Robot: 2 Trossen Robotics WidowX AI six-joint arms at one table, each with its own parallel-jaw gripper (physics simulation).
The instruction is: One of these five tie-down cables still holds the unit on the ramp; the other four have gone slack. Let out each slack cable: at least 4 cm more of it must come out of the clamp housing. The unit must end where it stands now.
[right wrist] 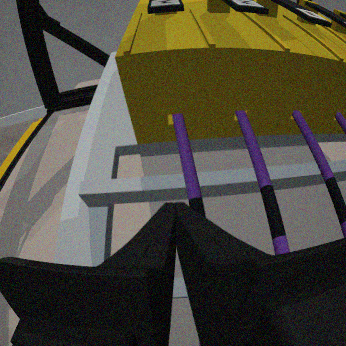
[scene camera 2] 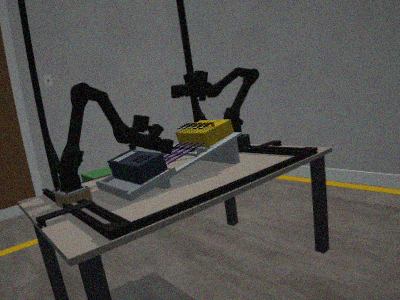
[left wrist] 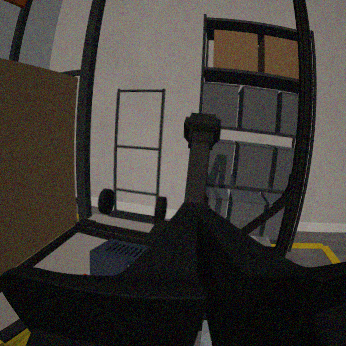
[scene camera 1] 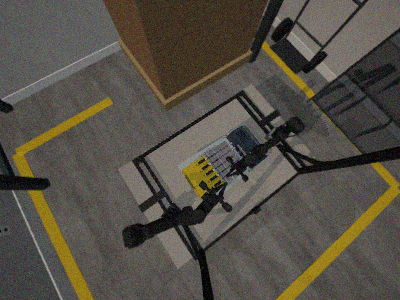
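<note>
The yellow clamp housing (scene camera 1: 192, 172) (scene camera 2: 215, 136) (right wrist: 225, 85) sits high on the grey ramp (scene camera 2: 227, 152) (right wrist: 92, 130). Black levers with white labels lie on its top, cut off in the right wrist view. Purple cables with black bands run from it to the dark blue unit (scene camera 1: 242, 137) (scene camera 2: 140, 169) (left wrist: 107, 257), low on the ramp. My right gripper (scene camera 2: 171, 146) (right wrist: 173, 211) is shut and empty, its tips close to the outermost cable (right wrist: 185, 155); contact cannot be told. My left gripper (scene camera 2: 175, 91) (left wrist: 191, 211) is shut and empty, above the housing's level.
A black rail frame (scene camera 2: 200, 201) borders the table. A green object (scene camera 2: 95, 174) lies behind the unit. A brown cabinet (scene camera 1: 200, 50) (left wrist: 35, 165) stands beyond the table, with a hand truck (left wrist: 116, 145) and a shelf rack (left wrist: 250, 77) farther off.
</note>
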